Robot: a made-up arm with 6 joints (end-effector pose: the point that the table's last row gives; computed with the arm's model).
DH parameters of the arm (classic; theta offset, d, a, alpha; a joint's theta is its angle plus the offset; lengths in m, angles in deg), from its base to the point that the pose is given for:
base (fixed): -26.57 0 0.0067 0
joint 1: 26.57 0.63 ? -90
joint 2: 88.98 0 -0.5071 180
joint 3: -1.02 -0.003 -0.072 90
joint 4: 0 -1.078 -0.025 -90
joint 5: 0 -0.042 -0.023 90
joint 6: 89.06 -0.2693 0 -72.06
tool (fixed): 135.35 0.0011 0 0
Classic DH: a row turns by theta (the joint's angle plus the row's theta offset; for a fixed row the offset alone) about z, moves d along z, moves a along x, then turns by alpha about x.
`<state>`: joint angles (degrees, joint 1 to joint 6).
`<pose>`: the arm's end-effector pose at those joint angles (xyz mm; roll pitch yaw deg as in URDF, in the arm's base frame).
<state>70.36 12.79 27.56 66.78 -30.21 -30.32</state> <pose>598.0 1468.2 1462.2 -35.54 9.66 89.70</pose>
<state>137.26 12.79 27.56 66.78 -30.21 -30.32</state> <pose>-1115.0 1118.7 1462.2 -35.54 9.66 156.60</pose>
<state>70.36 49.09 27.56 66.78 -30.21 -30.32</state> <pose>673.4 1679.5 482.2 -19.91 43.31 97.02</pose>
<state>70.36 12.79 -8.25 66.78 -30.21 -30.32</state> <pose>582.7 1425.5 650.3 -20.21 42.87 96.81</pose>
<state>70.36 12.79 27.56 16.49 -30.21 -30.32</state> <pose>524.4 1501.0 1438.7 7.97 -12.38 102.24</pose>
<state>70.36 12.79 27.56 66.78 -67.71 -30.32</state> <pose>671.4 1331.8 1383.8 -25.48 23.64 59.04</pose>
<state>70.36 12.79 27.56 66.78 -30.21 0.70</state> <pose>597.7 1468.5 1461.8 -59.95 30.79 80.09</pose>
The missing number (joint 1, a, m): 0.202
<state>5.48 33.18 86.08 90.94 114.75 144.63</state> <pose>998.4 355.7 1828.4 68.91 -27.92 107.65</pose>
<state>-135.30 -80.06 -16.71 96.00 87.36 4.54</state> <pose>83.3 -336.9 1661.4 -175.58 28.68 -92.47</pose>
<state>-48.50 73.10 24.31 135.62 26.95 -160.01</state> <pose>1059.7 -1058.6 -248.0 59.85 14.53 3.25</pose>
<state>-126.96 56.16 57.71 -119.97 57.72 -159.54</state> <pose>-1286.2 -1310.1 928.5 -73.11 67.77 -147.73</pose>
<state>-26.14 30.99 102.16 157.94 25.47 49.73</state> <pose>885.3 -407.5 2279.4 -174.43 -42.42 -81.92</pose>
